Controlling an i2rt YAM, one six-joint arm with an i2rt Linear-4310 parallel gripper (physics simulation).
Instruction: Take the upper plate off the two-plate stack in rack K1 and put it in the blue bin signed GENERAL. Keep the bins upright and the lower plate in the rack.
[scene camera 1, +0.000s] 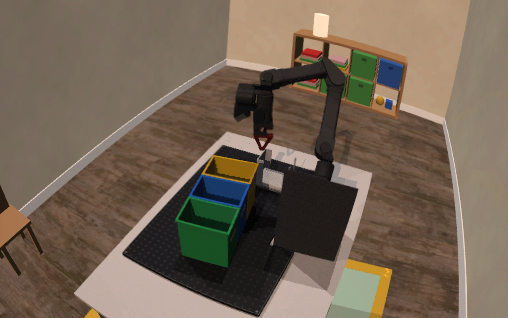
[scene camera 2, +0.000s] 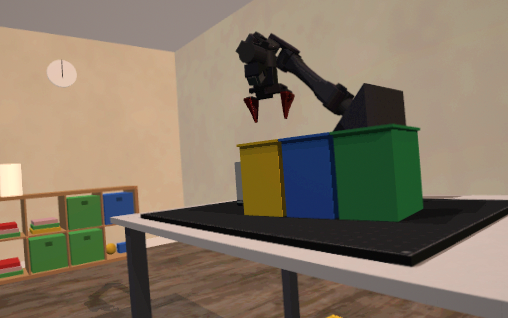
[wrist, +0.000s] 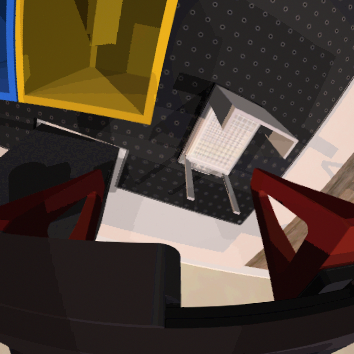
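Seen in the pictures: gripper, fingertip midpoint: (scene camera 1: 261, 143) (scene camera 2: 270, 120) (wrist: 176, 176); arm's base, link origin: (scene camera 1: 320, 185) (scene camera 2: 360, 119).
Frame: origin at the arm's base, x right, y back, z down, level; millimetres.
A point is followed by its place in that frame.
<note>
A white gridded plate (scene camera 1: 273, 180) @[x 211, y -230, z 201 mm] (wrist: 222, 142) @[x 237, y -225, z 201 mm] lies on top in a grey rack (scene camera 1: 261, 165) @[x 188, y -279, z 129 mm] (scene camera 2: 238, 182) @[x 268, y -303, z 173 mm] (wrist: 255, 109) @[x 239, y -302, z 166 mm] with an upright wall at one end and two thin posts at the other. A lower plate cannot be told apart beneath it. The blue bin (scene camera 1: 220, 191) @[x -46, y -340, z 120 mm] (scene camera 2: 307, 176) @[x -118, y -398, z 156 mm] (wrist: 6, 55) @[x -35, y -278, z 67 mm] stands upright between the yellow and green bins; its sign is not readable. My gripper (scene camera 1: 262, 148) @[x 134, y -267, z -7 mm] (scene camera 2: 271, 120) @[x 134, y -267, z -7 mm] (wrist: 176, 176) @[x 134, y -267, z -7 mm] is open and empty, pointing down well above the rack. In the wrist view the rack lies nearer the right finger.
The yellow bin (scene camera 1: 231, 170) @[x 85, y -361, z 117 mm] (scene camera 2: 262, 180) @[x 7, y -421, z 161 mm] (wrist: 90, 80) @[x 24, y -253, z 153 mm] stands close beside the rack. The green bin (scene camera 1: 206, 240) @[x -287, y -267, z 127 mm] (scene camera 2: 367, 175) @[x -252, y -374, z 159 mm] is at the row's other end. A large dark box (scene camera 1: 317, 215) @[x -85, y 27, z 57 mm] (scene camera 2: 382, 107) @[x -86, y -13, z -22 mm] (wrist: 65, 152) @[x -3, y -109, z 188 mm] stands near the arm's base. A black perforated mat (scene camera 1: 165, 255) @[x -341, y -415, z 246 mm] (scene camera 2: 345, 240) @[x -312, y -535, z 247 mm] lies beneath the bins.
</note>
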